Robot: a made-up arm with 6 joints. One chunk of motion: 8 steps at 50 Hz.
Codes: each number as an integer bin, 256 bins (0 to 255) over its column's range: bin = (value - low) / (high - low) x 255, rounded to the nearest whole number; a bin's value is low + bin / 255 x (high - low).
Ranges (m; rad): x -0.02..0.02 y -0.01..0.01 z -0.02..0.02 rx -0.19..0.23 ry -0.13..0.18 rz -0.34..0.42
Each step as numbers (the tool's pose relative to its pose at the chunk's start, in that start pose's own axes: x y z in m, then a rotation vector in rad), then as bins.
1 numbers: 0.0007 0.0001 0.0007 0.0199 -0.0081 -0.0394
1 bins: 132 129 132 127 100 101
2 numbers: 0.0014 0.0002 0.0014 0.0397 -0.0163 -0.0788
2 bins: 136 130 136 139 94 88
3 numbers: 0.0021 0.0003 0.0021 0.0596 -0.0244 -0.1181
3 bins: 141 131 141 152 87 74
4 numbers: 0.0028 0.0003 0.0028 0.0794 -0.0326 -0.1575
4 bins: 145 131 145 164 80 61
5 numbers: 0.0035 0.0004 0.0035 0.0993 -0.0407 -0.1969
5 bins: 150 133 150 176 73 48
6 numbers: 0.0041 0.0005 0.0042 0.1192 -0.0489 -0.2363
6 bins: 154 134 154 188 67 35
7 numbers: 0.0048 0.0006 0.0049 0.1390 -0.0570 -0.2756
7 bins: 158 135 159 200 60 22
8 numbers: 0.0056 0.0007 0.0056 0.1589 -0.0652 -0.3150
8 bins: 163 136 163 212 53 8
